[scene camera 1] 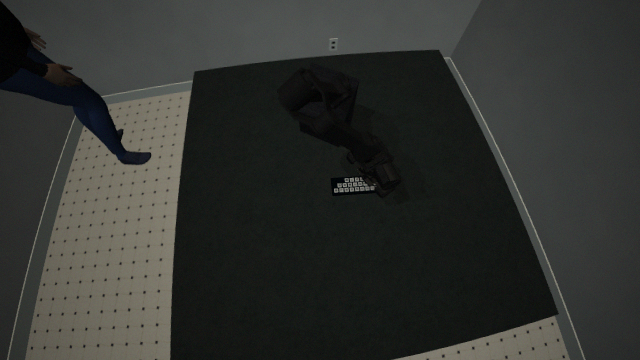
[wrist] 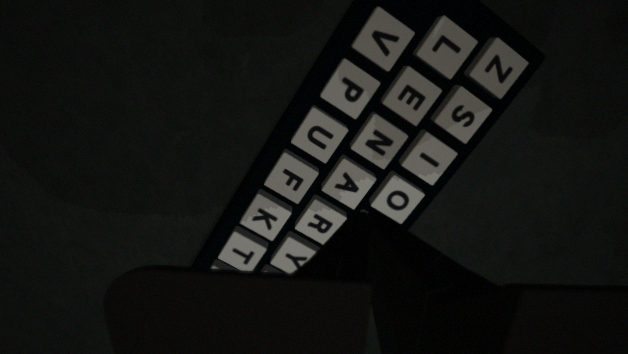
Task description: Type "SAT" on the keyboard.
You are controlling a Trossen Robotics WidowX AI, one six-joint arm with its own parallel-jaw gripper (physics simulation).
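Frame: origin at the arm's base, x ahead, y left, z up, level; metres.
Seen in the pictures: gripper, fingertip midpoint: [scene camera 1: 366,182] [wrist: 365,226]; arm's base, link origin: [scene camera 1: 341,88].
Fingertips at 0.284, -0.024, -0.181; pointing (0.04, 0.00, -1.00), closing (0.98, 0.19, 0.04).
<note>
Pixels of each thing's middle, then the offset from my fingertips to it, as dx, dy, dz. Level surfaces: height alone.
- S key, body centre: [wrist: 460,114] +0.029, +0.037, -0.027
- T key, body centre: [wrist: 243,250] -0.038, -0.035, -0.027
- R key, body centre: [wrist: 320,220] -0.011, -0.015, -0.027
- O key, body centre: [wrist: 396,197] +0.016, +0.001, -0.027
- Y key, body centre: [wrist: 295,255] -0.017, -0.033, -0.027
- dark table top, surface height: dz -0.042
A black keyboard [scene camera 1: 334,183] [wrist: 533,56] with white letter keys lies on the dark table. In the wrist view the S key [wrist: 463,115], the A key [wrist: 348,182] and the T key [wrist: 243,251] show, among other letters. My gripper [wrist: 365,226] is shut and empty. In the wrist view its tip appears just beside the R key [wrist: 320,222] and the O key [wrist: 397,199] and covers part of the Y key [wrist: 294,254]. The gap between tip and keys is hard to judge. In the scene view the arm's end hides the keyboard's right part.
The dark table top [scene camera 1: 280,260] lies around the keyboard. The arm's base [scene camera 1: 340,90] is near its back edge. A person [scene camera 1: 95,115] in blue trousers stands at the far left, beside the table, on the dotted floor [scene camera 1: 110,225]. Grey walls are behind and right.
</note>
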